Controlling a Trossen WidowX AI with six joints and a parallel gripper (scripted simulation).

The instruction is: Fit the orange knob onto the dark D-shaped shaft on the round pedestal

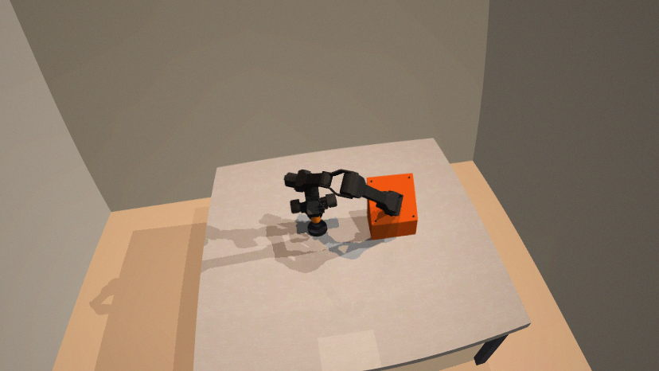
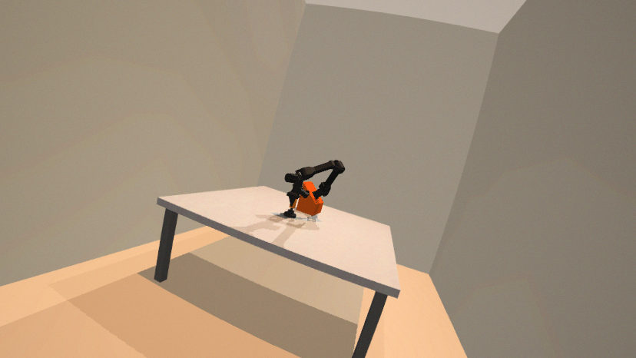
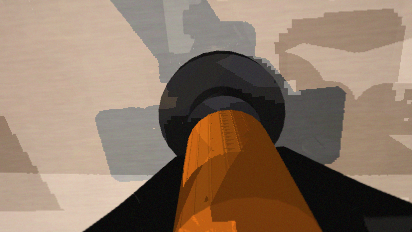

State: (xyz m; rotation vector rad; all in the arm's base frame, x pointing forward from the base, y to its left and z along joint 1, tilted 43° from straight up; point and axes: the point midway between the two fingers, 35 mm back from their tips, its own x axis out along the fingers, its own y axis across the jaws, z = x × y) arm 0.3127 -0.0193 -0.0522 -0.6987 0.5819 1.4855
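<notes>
Right now the orange knob is 20 mm above my gripper tip. Also, from my gripper tip: pedestal (40 mm below).
</notes>
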